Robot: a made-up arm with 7 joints.
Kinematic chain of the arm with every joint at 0, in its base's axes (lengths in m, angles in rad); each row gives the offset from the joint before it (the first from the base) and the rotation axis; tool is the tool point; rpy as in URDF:
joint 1: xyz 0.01 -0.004 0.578 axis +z
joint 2: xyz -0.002 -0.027 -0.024 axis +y
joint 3: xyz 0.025 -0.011 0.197 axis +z
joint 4: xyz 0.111 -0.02 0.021 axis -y
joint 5: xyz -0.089 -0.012 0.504 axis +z
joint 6: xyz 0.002 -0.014 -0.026 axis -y
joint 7: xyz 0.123 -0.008 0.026 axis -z
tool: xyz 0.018 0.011 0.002 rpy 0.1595 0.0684 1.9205
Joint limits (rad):
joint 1: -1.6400..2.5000
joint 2: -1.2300..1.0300
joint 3: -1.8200..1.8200
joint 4: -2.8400..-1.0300
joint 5: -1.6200..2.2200
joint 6: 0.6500..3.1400
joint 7: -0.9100..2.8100
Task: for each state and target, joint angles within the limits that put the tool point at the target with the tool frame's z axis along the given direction. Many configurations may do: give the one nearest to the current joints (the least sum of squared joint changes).
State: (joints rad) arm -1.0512 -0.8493 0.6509 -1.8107 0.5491 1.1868 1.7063
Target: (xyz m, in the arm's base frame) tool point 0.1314 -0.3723 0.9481 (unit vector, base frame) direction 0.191 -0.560 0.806
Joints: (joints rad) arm -1.4170 -1.2300 0.3415 -2.4531 0.1264 0.6932 1.8339
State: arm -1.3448 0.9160 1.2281 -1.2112 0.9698 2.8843 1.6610
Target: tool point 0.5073 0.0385 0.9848 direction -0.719 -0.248 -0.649
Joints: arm -1.1256 0.3088 1.8057 -1.0300 1.8483 3.1400 2.4315
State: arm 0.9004 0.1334 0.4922 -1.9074 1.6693 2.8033 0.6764
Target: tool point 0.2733 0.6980 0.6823 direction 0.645 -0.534 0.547
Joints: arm 1.0885 0.2134 0.4124 -1.6961 1.0317 2.4458 0.5527
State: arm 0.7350 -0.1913 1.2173 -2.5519 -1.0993 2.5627 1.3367
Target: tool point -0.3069 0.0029 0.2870 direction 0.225 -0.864 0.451
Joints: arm 1.5783 -0.7141 1.8146 -2.8400 -1.4787 2.8453 1.4602
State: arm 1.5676 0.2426 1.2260 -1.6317 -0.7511 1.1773 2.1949
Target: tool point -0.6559 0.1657 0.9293 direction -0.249 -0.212 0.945
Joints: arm 1.7387 0.1936 1.4246 -1.3885 -0.6147 1.1936 2.1767
